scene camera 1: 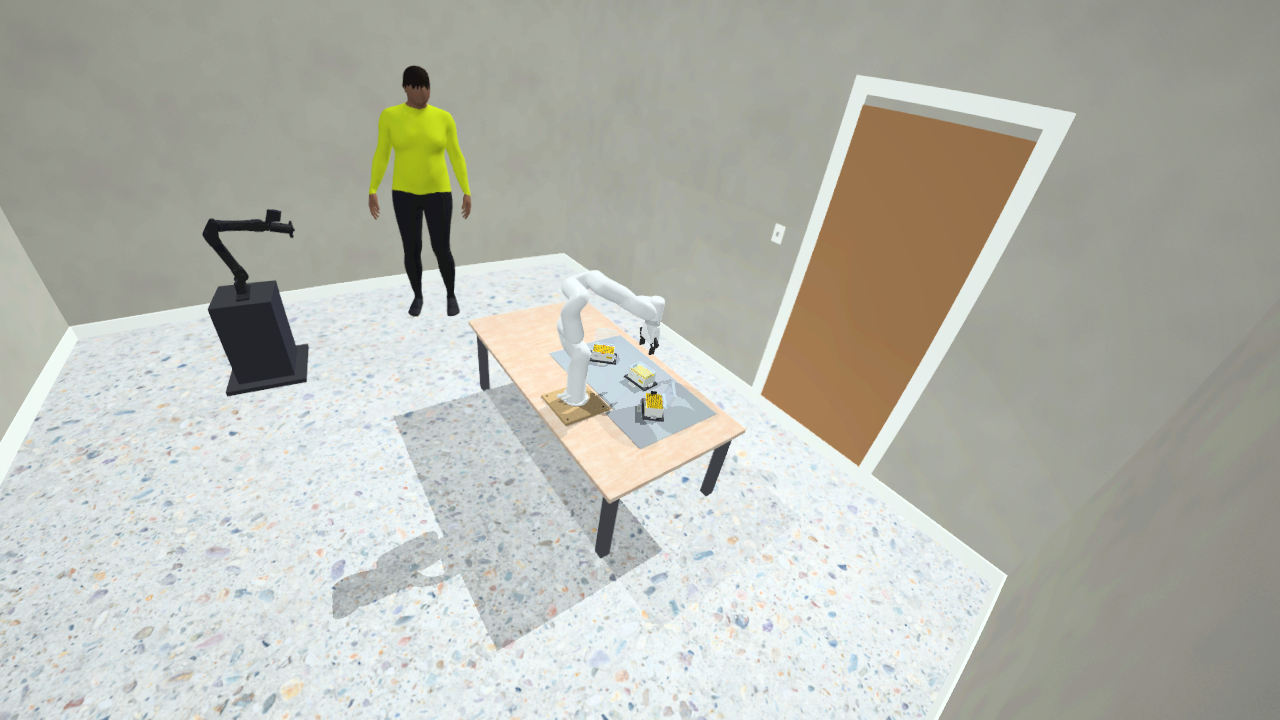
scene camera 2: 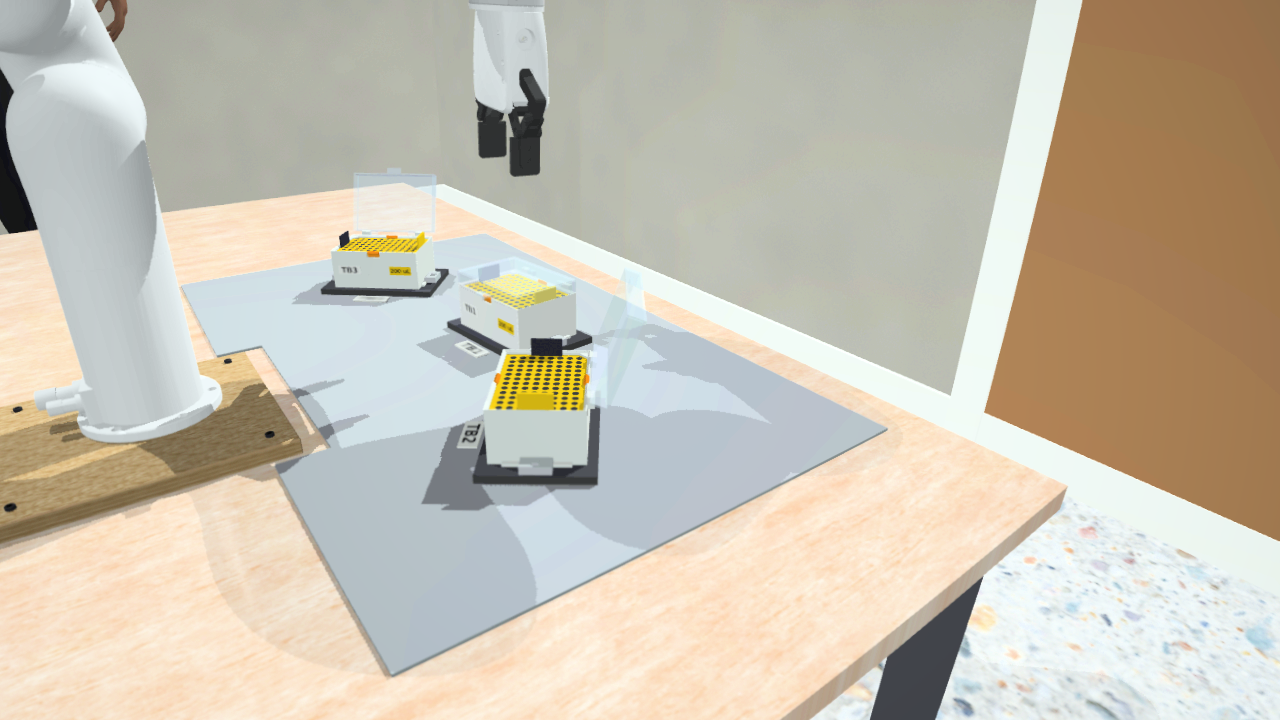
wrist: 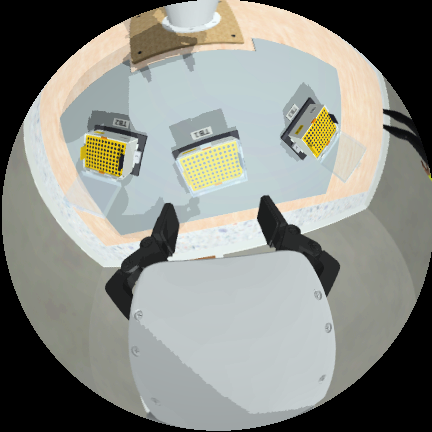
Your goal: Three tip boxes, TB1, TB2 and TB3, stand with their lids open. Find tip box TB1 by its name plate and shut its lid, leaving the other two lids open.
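Note:
Tip box TB1 is the middle box, behind its name plate. Its clear lid lies down over the yellow tips and looks shut; whether it is fully seated I cannot tell. TB2 has its clear lid standing open. TB3 has its lid standing open. My gripper is open and empty, high above the mat and apart from the boxes.
The grey mat lies on the wooden table. The arm's base board stands at the mat's edge. A person and a black arm on a pedestal stand away from the table.

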